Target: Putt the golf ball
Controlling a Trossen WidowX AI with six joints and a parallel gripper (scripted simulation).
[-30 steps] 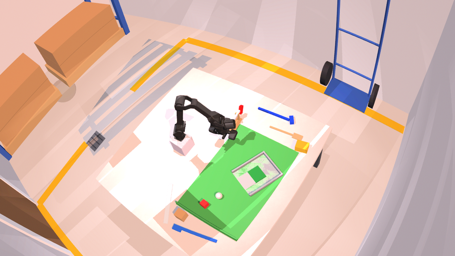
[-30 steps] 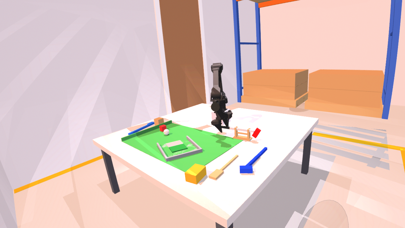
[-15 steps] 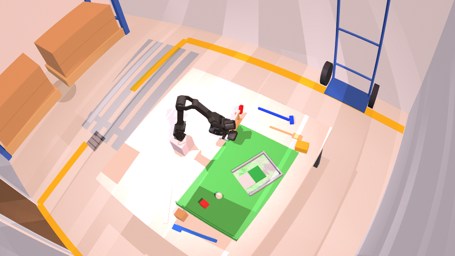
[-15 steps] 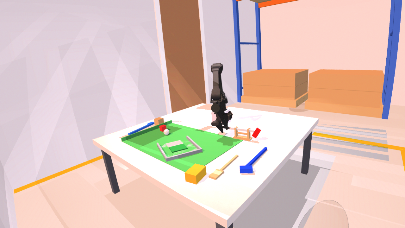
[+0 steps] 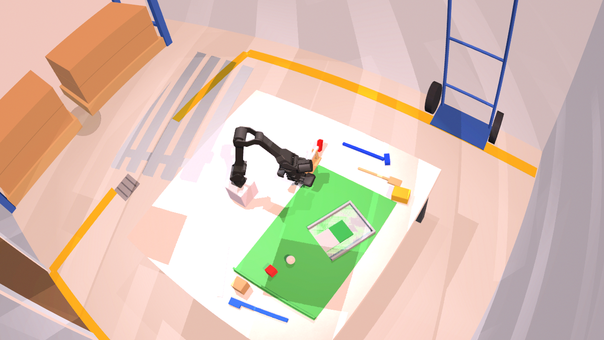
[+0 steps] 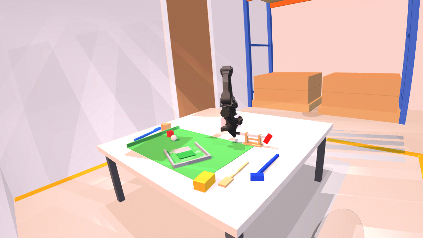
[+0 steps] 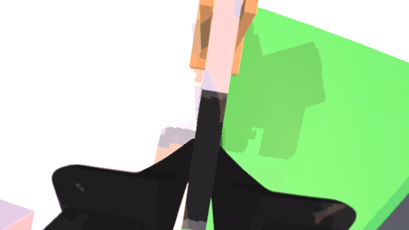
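My gripper tip is now 130 mm to the right of the wooden rack. From my gripper tip the other things lie so: blue putter: 310 mm to the left, 240 mm ahead, 20 mm below; white golf ball: 410 mm to the right, 160 mm ahead, 10 mm below; green mat: 250 mm to the right, 220 mm ahead, 30 mm below.
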